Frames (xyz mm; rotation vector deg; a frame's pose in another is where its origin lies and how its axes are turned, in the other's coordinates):
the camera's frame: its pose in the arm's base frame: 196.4 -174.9 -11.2 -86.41 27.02 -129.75
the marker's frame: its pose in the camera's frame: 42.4 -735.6 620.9 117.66 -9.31 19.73
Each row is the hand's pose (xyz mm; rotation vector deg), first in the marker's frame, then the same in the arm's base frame.
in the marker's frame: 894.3 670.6 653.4 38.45 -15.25 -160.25
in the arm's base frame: 778.7 744.4 1843.5 -88.49 54.41 83.46
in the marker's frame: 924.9 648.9 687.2 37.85 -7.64 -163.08
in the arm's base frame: 739.8 742.1 1875.7 -92.41 48.38 84.59
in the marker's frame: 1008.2 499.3 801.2 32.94 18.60 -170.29
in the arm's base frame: 548.2 707.0 1941.8 -102.95 26.77 88.37
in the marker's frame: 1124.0 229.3 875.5 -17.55 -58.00 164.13
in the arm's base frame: 281.8 568.1 1980.8 -112.57 -10.52 92.45
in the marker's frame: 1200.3 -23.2 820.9 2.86 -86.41 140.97
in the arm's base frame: 107.4 366.5 1941.8 -112.63 -49.10 93.82
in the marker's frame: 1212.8 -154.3 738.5 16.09 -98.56 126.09
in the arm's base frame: 50.1 237.3 1877.3 -107.67 -71.13 94.04
